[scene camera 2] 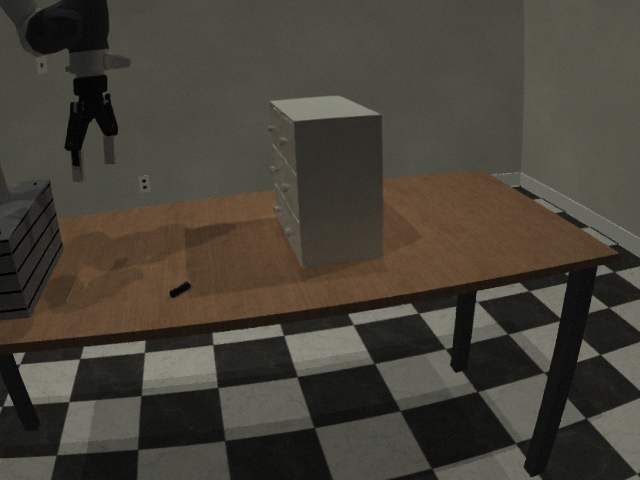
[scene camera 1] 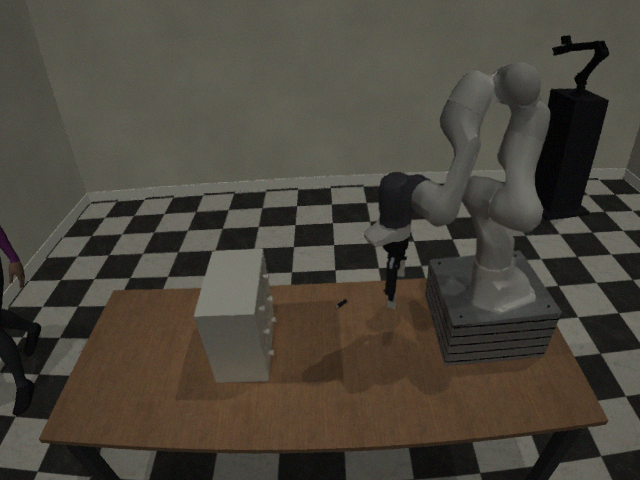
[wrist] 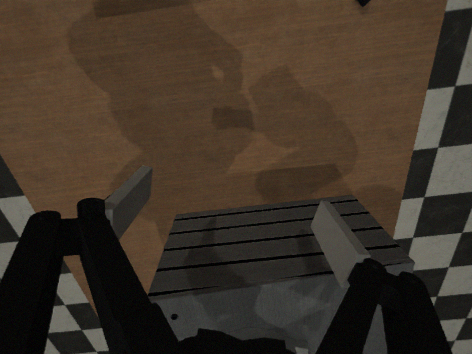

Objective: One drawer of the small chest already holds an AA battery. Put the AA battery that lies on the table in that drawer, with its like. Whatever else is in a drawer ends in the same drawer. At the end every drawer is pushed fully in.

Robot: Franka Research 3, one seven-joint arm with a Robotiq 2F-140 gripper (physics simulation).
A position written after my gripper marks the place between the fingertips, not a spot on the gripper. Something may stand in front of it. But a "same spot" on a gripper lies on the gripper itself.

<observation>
my gripper: scene camera 2; scene camera 1 396, 291; wrist
same spot on my gripper: (wrist: 125, 312) = (scene camera 2: 105, 115)
</observation>
